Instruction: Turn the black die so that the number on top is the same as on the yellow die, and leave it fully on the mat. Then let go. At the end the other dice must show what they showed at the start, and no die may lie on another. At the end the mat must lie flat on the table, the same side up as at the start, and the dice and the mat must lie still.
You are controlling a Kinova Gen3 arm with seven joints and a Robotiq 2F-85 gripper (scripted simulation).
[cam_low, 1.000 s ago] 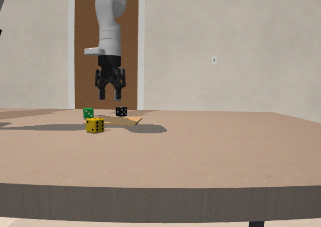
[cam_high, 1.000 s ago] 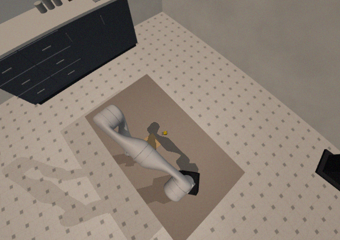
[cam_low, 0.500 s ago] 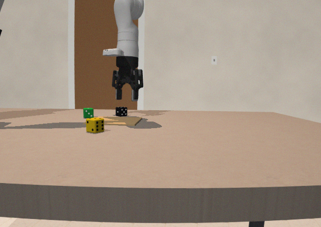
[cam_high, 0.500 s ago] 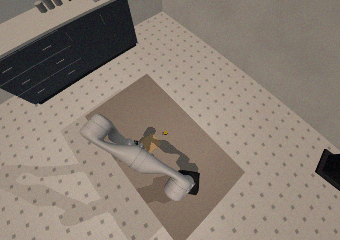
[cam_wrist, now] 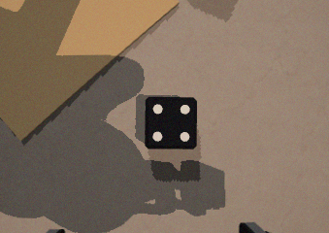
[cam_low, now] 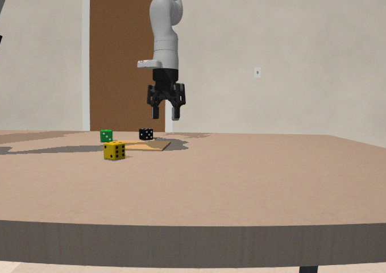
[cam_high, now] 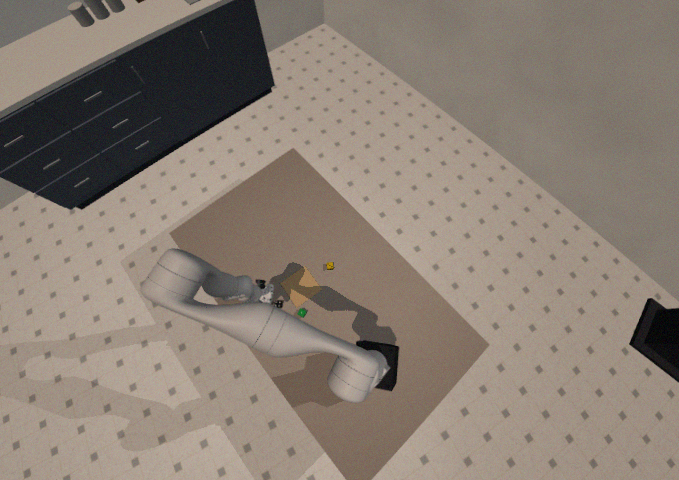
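Right now the black die is 6 cm behind my hand, 3 cm to the right of it and 5 cm below it. From my hand the other things lie so: green die: 16 cm behind, 7 cm to the right, 5 cm below; yellow die: 11 cm behind, 31 cm to the right, 5 cm below; mat: 7 cm behind, 15 cm to the right, 6 cm below.
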